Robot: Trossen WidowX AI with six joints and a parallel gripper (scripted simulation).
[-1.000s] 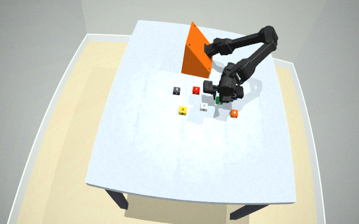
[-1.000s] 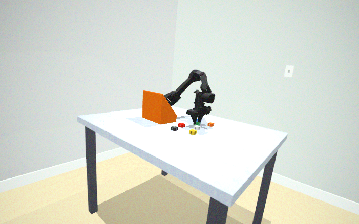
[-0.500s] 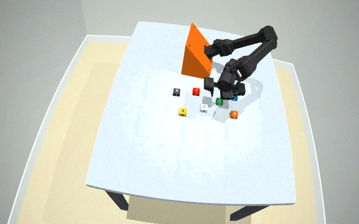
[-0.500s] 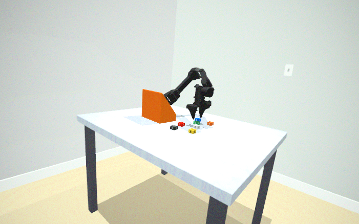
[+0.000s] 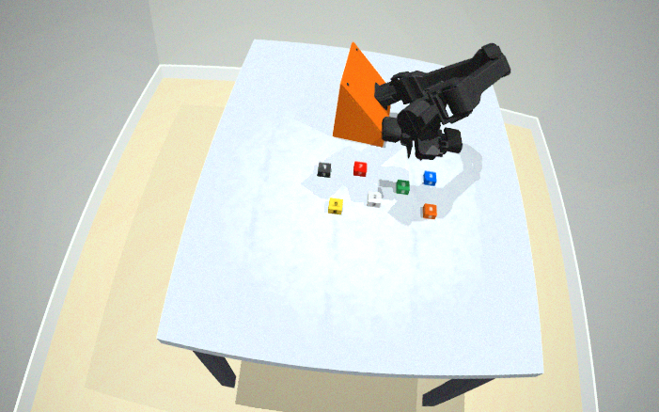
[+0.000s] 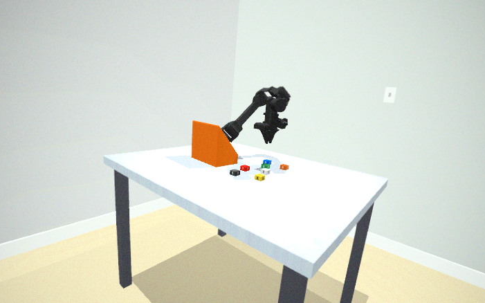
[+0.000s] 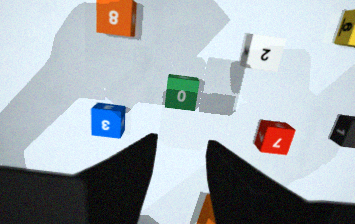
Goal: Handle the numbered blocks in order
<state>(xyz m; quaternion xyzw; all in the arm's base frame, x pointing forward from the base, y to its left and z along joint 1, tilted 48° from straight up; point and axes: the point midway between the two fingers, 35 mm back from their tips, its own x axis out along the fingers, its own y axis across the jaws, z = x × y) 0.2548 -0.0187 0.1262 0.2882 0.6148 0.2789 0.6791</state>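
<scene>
My gripper tip is 210 mm to the left of the black block, 110 mm above it and 20 mm past it. Also, from my gripper tip: blue block 110 mm below, 70 mm to the left, 40 mm behind; white block 110 mm below, 70 mm to the right, 50 mm ahead; green block 110 mm below.
</scene>
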